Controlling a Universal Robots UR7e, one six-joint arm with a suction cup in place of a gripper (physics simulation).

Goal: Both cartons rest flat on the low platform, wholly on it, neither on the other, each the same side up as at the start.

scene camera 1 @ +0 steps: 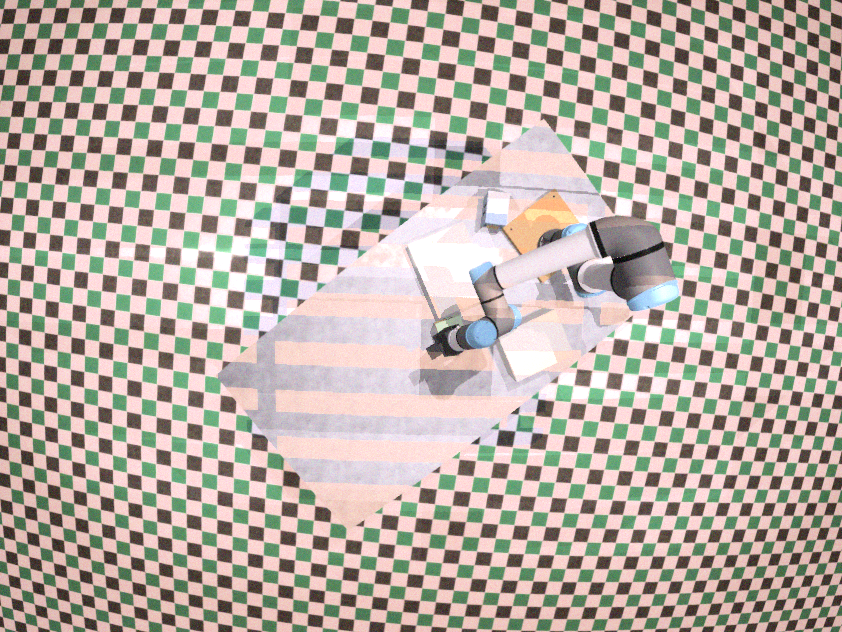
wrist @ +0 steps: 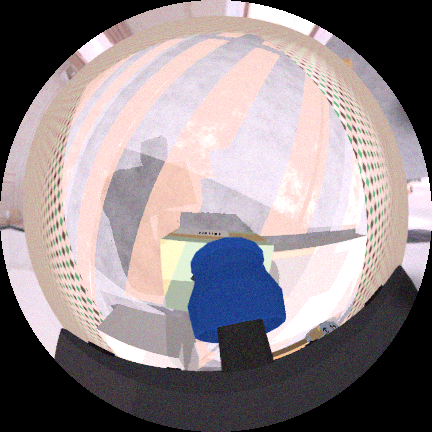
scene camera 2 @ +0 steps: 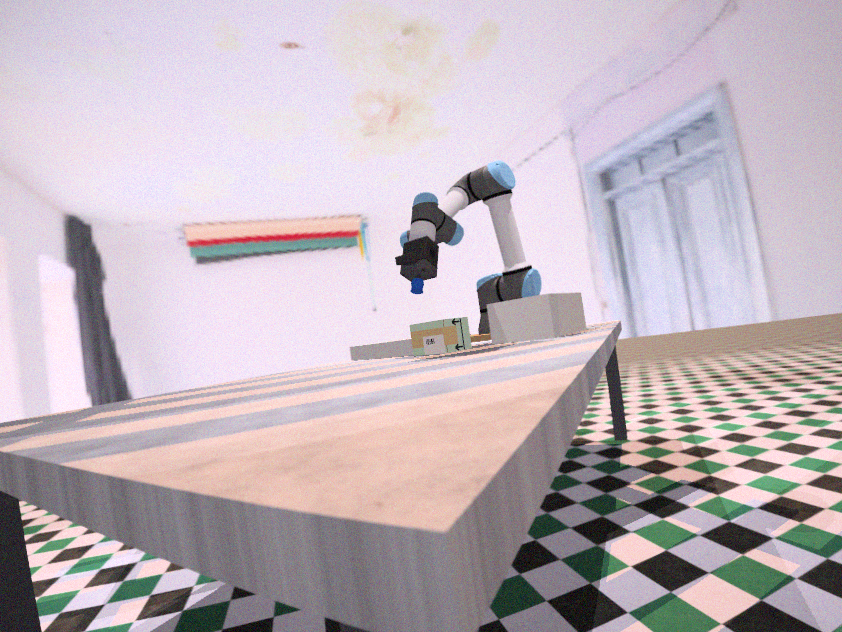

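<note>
A green and tan carton rests on the table beside a corner of the low white platform; whether they touch I cannot tell. A small blue and white carton is on the table between the platform and the orange plate; it does not show in scene camera 2. My gripper, a blue suction cup, is in the air above the green carton, apart from it. It is open and holds nothing. In the wrist view it hides part of the green carton's top.
A taller pale box stands near the table edge, across from the platform. The arm's base stands on the orange plate. The striped table extends away from the arm's base.
</note>
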